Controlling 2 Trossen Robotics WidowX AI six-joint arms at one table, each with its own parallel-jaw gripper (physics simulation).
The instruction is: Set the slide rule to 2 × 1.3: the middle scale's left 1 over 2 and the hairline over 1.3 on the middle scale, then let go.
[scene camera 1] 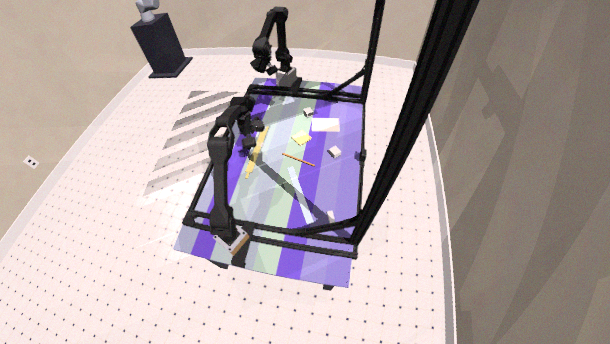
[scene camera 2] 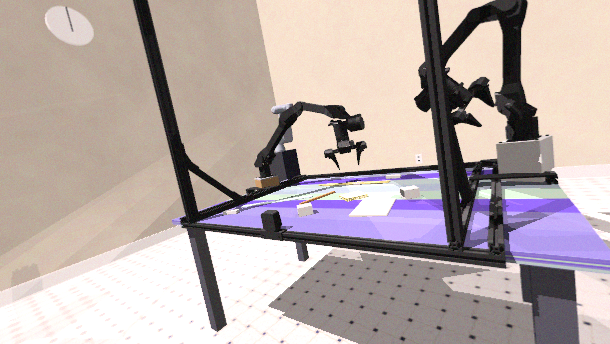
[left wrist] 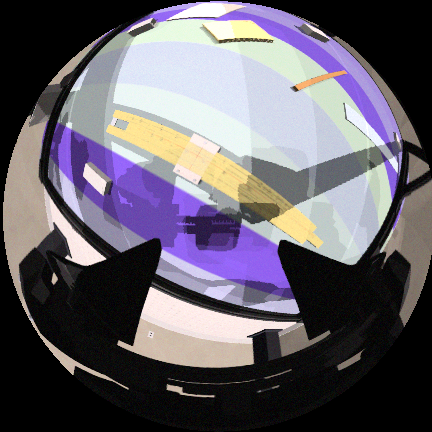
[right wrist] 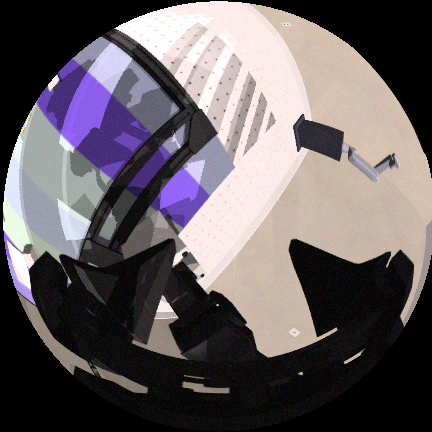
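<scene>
The yellow slide rule (scene camera 1: 250,167) (scene camera 2: 377,183) (left wrist: 235,181) lies flat on the striped table. Its pale cursor (left wrist: 196,156) sits left of the rule's middle in the left wrist view. The middle slide (left wrist: 314,241) sticks out at the rule's lower right end, and a grey gap shows at its upper left end. Scale numbers are too small to read. My left gripper (scene camera 1: 253,134) (scene camera 2: 349,166) (left wrist: 220,246) is open and empty above the table, beside the rule, fingers pointing down. My right gripper (scene camera 2: 486,115) (right wrist: 234,245) is open and empty, high near its own base, away from the rule.
A white block (left wrist: 96,178) lies near the rule's gap end. A yellow pad (scene camera 1: 301,138) (left wrist: 237,31), an orange stick (scene camera 1: 298,159) (left wrist: 320,80), a white sheet (scene camera 1: 325,124), a white strip (scene camera 1: 301,197) and more blocks lie farther off. Black frame rails edge the table.
</scene>
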